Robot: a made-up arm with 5 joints.
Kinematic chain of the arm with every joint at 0, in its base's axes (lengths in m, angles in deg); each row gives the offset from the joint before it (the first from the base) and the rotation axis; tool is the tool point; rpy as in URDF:
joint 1: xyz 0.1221 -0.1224 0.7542 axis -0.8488 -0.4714 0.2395
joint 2: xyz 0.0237 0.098 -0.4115 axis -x
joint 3: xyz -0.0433 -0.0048 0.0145 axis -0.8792 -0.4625 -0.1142
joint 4: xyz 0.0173 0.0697 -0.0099 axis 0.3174 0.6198 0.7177
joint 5: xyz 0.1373 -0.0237 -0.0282 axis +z
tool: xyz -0.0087 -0.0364 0.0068 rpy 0 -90 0
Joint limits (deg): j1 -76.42..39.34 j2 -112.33..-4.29 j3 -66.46..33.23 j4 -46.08..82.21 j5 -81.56..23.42
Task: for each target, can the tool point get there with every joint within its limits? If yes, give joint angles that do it. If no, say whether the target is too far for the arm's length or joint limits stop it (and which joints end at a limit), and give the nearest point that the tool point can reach.
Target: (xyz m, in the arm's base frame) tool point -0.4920 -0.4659 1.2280
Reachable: no: too far | nearest point 0.0761 0.0766 0.7204 | short by 0.935 m
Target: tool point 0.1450 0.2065 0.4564
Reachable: yes | joints -20.91 -38.03 -11.37 51.85 -65.20
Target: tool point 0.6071 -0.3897 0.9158
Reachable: no: joint limits stop it (at a limit: joint 1, joint 2, joint 3, joint 5) | nearest point 0.2445 -0.2468 0.5782 | short by 0.516 m
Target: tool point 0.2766 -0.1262 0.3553
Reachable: yes | joints 18.05 -18.75 5.17 -13.29 -40.65
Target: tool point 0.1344 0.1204 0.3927
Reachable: yes | joints -24.70 -22.54 -42.39 -32.89 -57.53
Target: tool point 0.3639 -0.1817 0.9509
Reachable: no: joint limits stop it (at a limit: joint 1, joint 3, joint 5) | nearest point 0.2449 -0.2397 0.5771 | short by 0.397 m
